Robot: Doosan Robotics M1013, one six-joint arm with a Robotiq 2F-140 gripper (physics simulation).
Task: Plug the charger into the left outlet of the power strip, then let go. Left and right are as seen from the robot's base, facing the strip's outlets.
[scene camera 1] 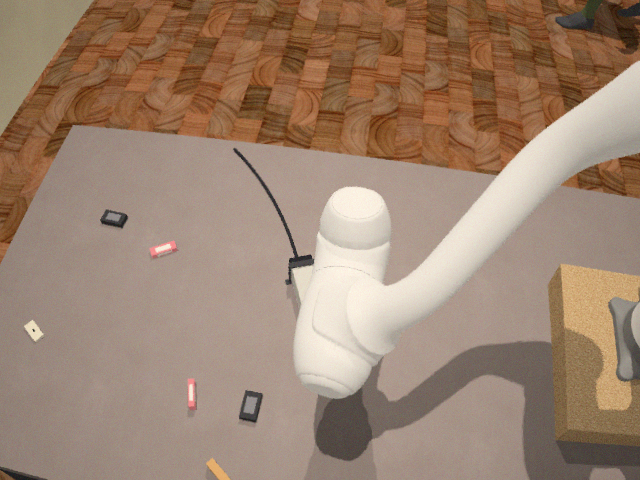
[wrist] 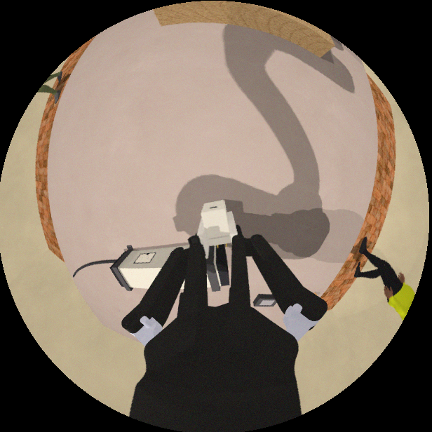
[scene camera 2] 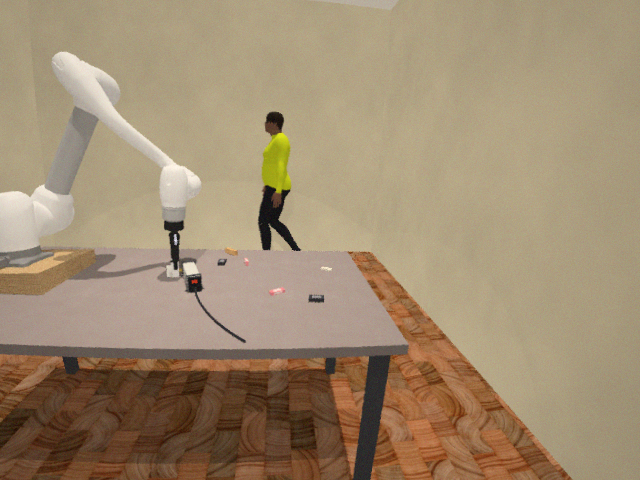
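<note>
The white charger is between my fingertips, a little above the table. My gripper points down and is shut on it. The arm hides both in scene camera 1. Gold prongs show in the wrist view on the charger's strip-facing side, close to the strip's dark end. I cannot tell whether their tips are in an outlet. The power strip is a cream block with black ends, lying beside the charger. My fingers partly cover it in the wrist view, and its outlet openings are hidden.
A black cable runs from the strip's far end. Black boxes, red-and-white pieces, a cream plate and an orange block lie on the table. The arm stands on a wooden base.
</note>
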